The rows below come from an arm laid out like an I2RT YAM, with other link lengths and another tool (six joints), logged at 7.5 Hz.
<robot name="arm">
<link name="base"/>
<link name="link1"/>
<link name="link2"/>
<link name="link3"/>
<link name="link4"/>
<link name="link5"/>
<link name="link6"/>
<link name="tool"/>
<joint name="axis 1" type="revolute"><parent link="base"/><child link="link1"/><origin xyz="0.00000 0.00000 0.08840" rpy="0.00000 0.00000 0.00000"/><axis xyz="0 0 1"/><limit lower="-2.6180" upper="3.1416"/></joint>
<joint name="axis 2" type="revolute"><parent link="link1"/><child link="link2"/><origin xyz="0.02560 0.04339 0.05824" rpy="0.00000 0.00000 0.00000"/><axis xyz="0 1 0"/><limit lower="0.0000" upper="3.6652"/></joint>
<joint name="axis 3" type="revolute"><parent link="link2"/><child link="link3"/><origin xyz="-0.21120 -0.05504 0.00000" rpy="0.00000 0.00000 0.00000"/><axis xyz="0 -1 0"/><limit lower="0.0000" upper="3.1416"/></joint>
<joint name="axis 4" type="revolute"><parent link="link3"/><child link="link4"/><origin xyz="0.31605 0.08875 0.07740" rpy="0.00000 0.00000 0.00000"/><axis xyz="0 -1 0"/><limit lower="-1.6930" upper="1.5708"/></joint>
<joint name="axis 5" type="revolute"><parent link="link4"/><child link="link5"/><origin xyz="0.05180 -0.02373 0.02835" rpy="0.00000 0.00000 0.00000"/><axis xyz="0 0 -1"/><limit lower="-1.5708" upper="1.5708"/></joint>
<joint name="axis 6" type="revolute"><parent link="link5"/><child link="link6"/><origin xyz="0.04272 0.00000 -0.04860" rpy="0.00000 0.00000 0.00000"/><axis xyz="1 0 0"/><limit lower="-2.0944" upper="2.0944"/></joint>
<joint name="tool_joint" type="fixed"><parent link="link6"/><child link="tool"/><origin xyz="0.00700 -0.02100 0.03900" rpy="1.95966 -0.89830 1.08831"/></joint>
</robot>
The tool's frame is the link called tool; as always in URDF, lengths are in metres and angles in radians.
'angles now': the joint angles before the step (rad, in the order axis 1, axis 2, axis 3, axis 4, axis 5, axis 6). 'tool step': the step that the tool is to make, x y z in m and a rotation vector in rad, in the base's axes. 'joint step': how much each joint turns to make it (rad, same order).
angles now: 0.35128, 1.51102, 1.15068, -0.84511, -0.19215, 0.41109
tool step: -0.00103, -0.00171, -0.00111, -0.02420, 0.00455, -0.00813
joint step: 0.00001, 0.00006, -0.00331, -0.00919, 0.02267, 0.00019
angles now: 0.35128, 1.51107, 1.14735, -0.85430, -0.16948, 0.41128
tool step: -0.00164, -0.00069, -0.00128, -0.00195, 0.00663, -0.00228
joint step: 0.00000, -0.00451, -0.00733, -0.00368, 0.00036, 0.00233
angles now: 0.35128, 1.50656, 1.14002, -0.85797, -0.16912, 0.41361
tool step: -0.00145, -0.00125, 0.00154, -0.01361, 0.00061, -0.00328
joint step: 0.00001, -0.00650, -0.00178, -0.01016, 0.01294, -0.00116
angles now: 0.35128, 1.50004, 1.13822, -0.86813, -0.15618, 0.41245
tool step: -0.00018, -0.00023, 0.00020, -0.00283, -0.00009, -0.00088
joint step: -0.00001, -0.00075, -0.00021, -0.00145, 0.00283, -0.00007
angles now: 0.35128, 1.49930, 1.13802, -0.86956, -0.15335, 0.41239
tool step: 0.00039, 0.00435, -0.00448, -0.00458, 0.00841, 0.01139
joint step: 0.01051, 0.01726, 0.00378, 0.00381, 0.00099, -0.00129
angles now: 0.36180, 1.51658, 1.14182, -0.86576, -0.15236, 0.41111
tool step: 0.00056, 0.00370, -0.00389, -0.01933, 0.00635, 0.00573
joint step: 0.01096, 0.01947, 0.00711, -0.00051, 0.01660, -0.00006
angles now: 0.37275, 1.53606, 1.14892, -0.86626, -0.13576, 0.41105
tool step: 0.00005, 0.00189, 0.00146, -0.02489, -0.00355, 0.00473
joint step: 0.00763, 0.00702, 0.00997, -0.00940, 0.02415, -0.00483
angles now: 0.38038, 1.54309, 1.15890, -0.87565, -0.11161, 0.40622
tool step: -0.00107, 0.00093, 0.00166, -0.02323, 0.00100, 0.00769
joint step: 0.00541, 0.00097, 0.00532, -0.01483, 0.01950, -0.00859
